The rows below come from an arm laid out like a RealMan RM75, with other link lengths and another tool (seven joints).
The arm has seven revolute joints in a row. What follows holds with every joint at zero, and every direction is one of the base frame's.
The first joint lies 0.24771 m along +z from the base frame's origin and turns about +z.
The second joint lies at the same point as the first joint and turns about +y.
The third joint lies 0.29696 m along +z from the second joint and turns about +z.
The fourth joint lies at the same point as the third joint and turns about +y.
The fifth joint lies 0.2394 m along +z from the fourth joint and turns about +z.
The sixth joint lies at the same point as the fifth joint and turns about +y.
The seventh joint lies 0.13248 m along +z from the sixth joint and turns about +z.
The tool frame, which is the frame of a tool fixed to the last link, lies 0.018 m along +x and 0.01 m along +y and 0.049 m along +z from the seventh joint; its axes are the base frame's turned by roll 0, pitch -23.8 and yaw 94.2 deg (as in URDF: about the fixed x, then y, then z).
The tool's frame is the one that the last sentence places.
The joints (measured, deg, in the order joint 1, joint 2, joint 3, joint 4, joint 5, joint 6, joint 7), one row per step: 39.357 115.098 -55.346 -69.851 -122.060 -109.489 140.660; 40.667 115.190 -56.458 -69.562 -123.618 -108.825 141.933; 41.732 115.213 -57.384 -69.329 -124.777 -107.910 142.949; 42.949 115.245 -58.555 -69.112 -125.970 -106.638 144.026; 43.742 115.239 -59.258 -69.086 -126.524 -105.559 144.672; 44.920 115.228 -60.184 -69.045 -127.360 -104.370 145.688; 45.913 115.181 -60.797 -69.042 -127.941 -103.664 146.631; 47.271 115.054 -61.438 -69.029 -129.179 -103.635 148.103; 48.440 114.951 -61.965 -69.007 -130.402 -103.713 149.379; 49.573 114.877 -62.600 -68.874 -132.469 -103.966 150.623; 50.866 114.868 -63.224 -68.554 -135.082 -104.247 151.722; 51.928 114.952 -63.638 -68.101 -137.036 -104.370 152.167; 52.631 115.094 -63.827 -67.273 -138.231 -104.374 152.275; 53.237 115.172 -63.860 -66.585 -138.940 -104.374 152.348
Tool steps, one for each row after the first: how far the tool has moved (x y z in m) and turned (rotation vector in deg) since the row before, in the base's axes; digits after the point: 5 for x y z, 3 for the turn. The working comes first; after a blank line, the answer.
Tool pose at each row, in the base's axes (x y z in m, rotation vector in deg; the steps are taken from these numbers as rounded here): 0.17946 0.37461 0.02135 -56.551 152.003 14.293; 0.17444 0.37904 0.01660 -56.037 150.510 12.768; 0.17002 0.38383 0.01300 -55.585 149.170 12.192; 0.16427 0.38973 0.00865 -55.329 147.528 11.953; 0.15951 0.39445 0.00637 -55.334 146.477 12.475; 0.15259 0.40026 0.00350 -55.336 145.064 12.870; 0.14653 0.40447 0.00198 -55.289 144.094 13.104; 0.14027 0.40801 0.00127 -54.852 142.675 12.307; 0.13536 0.41083 0.00082 -54.363 141.338 11.552; 0.13344 0.41339 0.00016 -53.434 139.304 10.269; 0.13225 0.41644 -0.00074 -52.448 136.795 8.886; 0.13103 0.41889 -0.00211 -52.123 134.897 7.940; 0.13126 0.42008 -0.00452 -51.805 134.000 6.962; 0.13061 0.42117 -0.00611 -51.643 133.520 6.334

-0.00502 0.00443 -0.00475 -0.314 -1.914 -0.267; -0.00442 0.00479 -0.00360 0.199 -1.471 -0.138; -0.00575 0.00590 -0.00435 0.463 -1.592 0.093; -0.00476 0.00472 -0.00228 0.681 -0.772 0.271; -0.00692 0.00581 -0.00287 0.726 -1.130 0.321; -0.00606 0.00421 -0.00152 0.489 -0.797 0.185; -0.00626 0.00354 -0.00071 0.091 -1.608 -0.165; -0.00491 0.00282 -0.00045 0.098 -1.533 -0.209; -0.00192 0.00256 -0.00066 0.102 -2.414 -0.473; -0.00119 0.00305 -0.00090 0.186 -2.881 -0.441; -0.00122 0.00245 -0.00137 0.059 -2.057 -0.025; 0.00023 0.00119 -0.00241 -0.272 -1.165 -0.247; -0.00065 0.00109 -0.00159 -0.220 -0.651 -0.152
